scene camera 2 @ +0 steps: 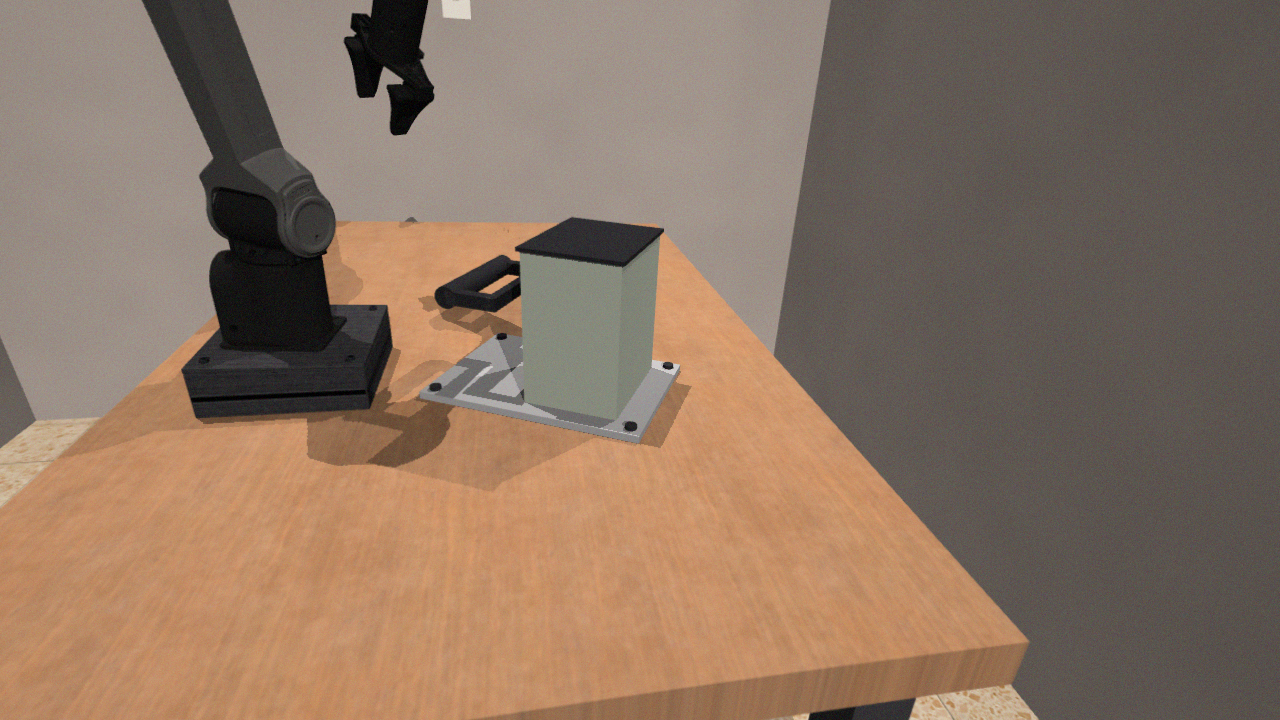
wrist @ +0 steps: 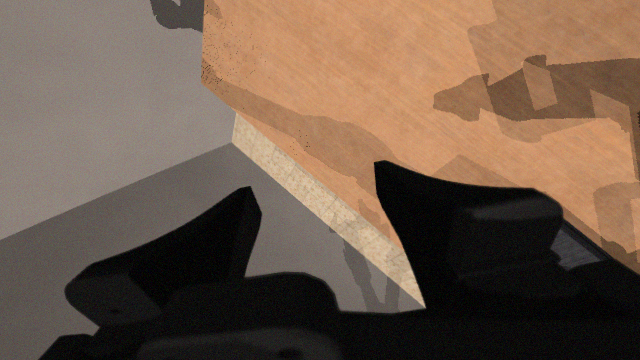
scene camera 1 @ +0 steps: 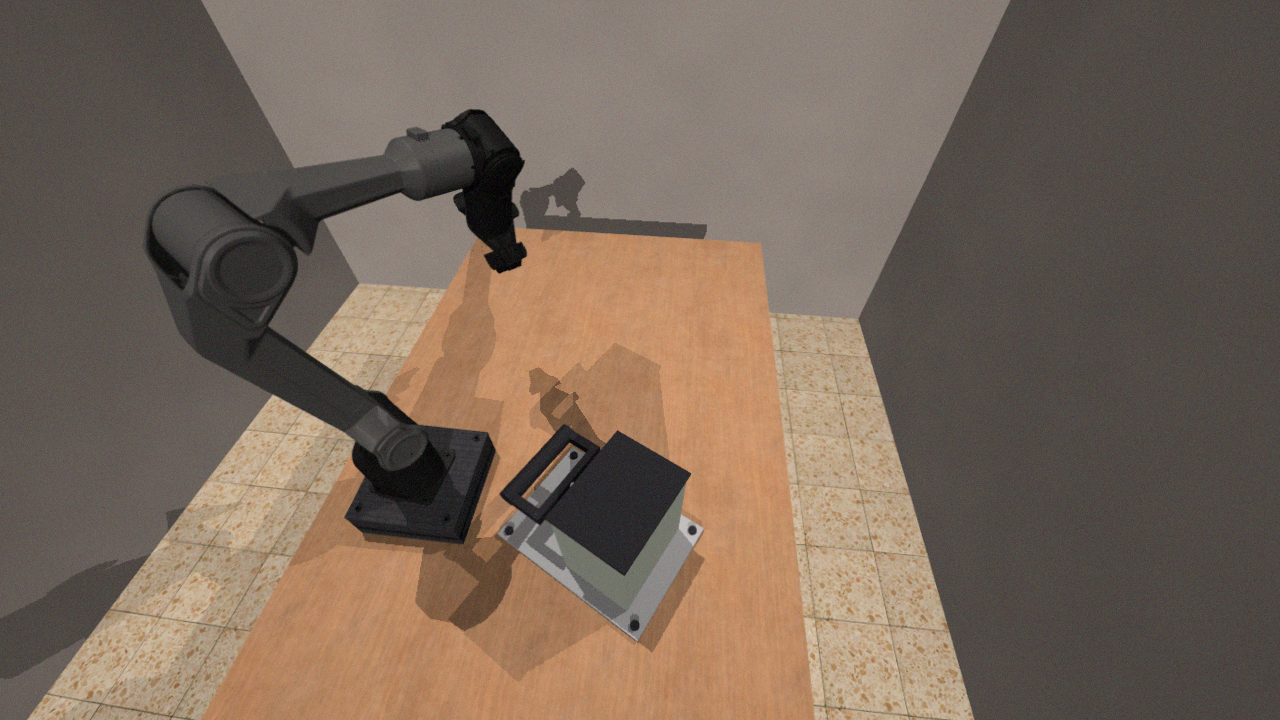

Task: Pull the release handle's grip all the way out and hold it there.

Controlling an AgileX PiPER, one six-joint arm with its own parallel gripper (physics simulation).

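Observation:
The release handle is a black rectangular loop with a thick grip bar [scene camera 1: 537, 462] [scene camera 2: 473, 279] along its outer side. It juts from the side of a pale green box [scene camera 1: 617, 503] [scene camera 2: 572, 331] with a black top, facing the robot's side, raised above the base plate [scene camera 1: 664, 577] [scene camera 2: 651, 394]. Part of the loop is hidden behind the box in the second scene view. My gripper [scene camera 1: 506, 265] [scene camera 2: 382, 114] [wrist: 314, 189] is open and empty. It hangs high above the table, well behind and above the handle, touching nothing. The handle does not show in the wrist view.
The arm's black base [scene camera 1: 420, 514] [scene camera 2: 286, 380] stands on the wooden table [scene camera 1: 698, 295] [scene camera 2: 537, 555] [wrist: 325, 60], close beside the handle's outer side. Dark bolts sit at the plate's corners. Grey walls stand behind and beside the table.

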